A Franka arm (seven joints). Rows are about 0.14 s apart.
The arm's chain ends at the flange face. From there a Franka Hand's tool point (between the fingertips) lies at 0.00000 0.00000 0.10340 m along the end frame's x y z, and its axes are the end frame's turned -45 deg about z.
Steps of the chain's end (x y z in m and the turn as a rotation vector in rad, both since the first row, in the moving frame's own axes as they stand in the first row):
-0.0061 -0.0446 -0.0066 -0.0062 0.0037 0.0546
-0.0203 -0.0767 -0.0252 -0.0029 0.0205 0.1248
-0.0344 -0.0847 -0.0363 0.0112 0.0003 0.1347
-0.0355 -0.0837 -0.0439 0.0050 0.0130 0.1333
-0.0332 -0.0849 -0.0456 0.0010 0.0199 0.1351
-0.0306 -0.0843 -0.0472 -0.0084 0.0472 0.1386
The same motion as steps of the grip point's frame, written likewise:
0.0270 -0.0351 -0.0066 -0.0070 -0.0018 0.0546
0.0411 -0.0668 -0.0252 -0.0165 0.0124 0.1248
0.0365 -0.0850 -0.0363 0.0077 0.0081 0.1347
0.0354 -0.0836 -0.0439 -0.0057 0.0127 0.1333
0.0380 -0.0820 -0.0456 -0.0134 0.0148 0.1351
0.0405 -0.0770 -0.0473 -0.0393 0.0274 0.1386

